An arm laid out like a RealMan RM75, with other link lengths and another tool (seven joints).
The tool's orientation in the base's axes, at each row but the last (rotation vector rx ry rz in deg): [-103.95 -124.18 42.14]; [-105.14 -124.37 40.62]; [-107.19 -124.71 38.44]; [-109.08 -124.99 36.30]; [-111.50 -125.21 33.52]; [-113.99 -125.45 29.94]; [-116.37 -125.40 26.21]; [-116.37 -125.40 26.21]
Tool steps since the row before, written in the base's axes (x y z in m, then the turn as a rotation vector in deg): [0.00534 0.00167 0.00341 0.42 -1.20 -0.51]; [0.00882 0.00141 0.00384 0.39 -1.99 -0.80]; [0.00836 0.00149 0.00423 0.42 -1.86 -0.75]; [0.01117 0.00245 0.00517 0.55 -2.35 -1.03]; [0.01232 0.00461 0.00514 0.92 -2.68 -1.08]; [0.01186 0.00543 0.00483 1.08 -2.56 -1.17]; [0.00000 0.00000 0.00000 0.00 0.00 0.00]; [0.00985 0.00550 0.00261 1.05 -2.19 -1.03]
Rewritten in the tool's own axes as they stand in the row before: [-0.00003 0.00303 -0.00581 -1.17 0.48 0.52]; [-0.00096 0.00593 -0.00764 -1.89 0.51 0.95]; [-0.00069 0.00562 -0.00761 -1.78 0.53 0.87]; [-0.00019 0.00808 -0.00960 -2.24 0.72 1.17]; [0.00205 0.00968 -0.01007 -2.61 1.05 1.14]; [0.00333 0.00982 -0.00927 -2.50 1.24 1.15]; [0.00000 0.00000 0.00000 0.00 0.00 0.00]; [0.00423 0.00889 -0.00609 -2.14 1.19 0.97]
